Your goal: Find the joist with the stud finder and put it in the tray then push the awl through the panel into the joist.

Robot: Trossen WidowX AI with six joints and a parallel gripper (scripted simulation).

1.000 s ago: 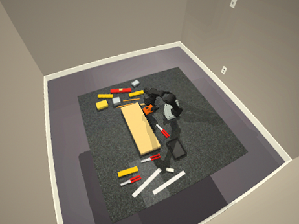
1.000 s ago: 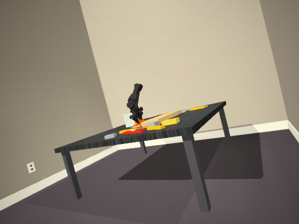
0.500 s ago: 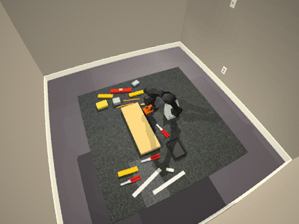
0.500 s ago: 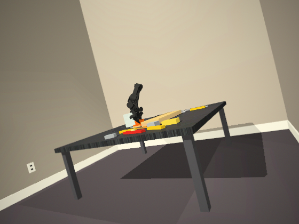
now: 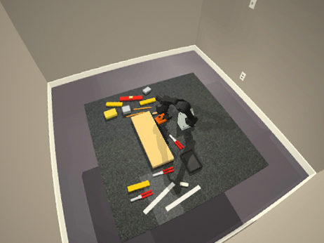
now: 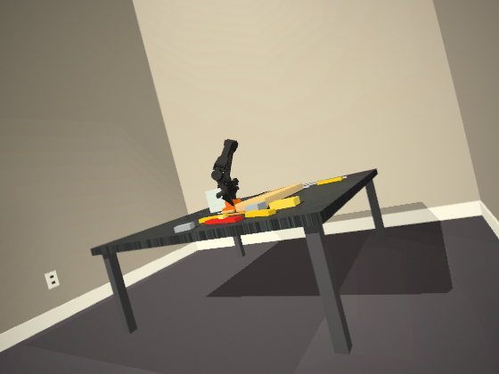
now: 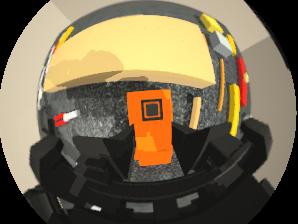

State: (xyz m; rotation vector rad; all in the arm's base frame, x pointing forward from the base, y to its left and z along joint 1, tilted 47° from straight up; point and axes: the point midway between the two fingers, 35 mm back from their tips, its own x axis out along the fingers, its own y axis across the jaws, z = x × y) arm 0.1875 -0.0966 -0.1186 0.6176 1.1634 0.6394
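My gripper tip is 9 cm to the left of the awl, 2 cm past it and 2 cm above it. The rest, counted from my gripper tip: grey block (27 cm ahead, 23 cm to the right, 1 cm below); red level (37 cm to the right, 18 cm ahead, 1 cm below); orange stud finder (2 cm above, 1 cm ahead).
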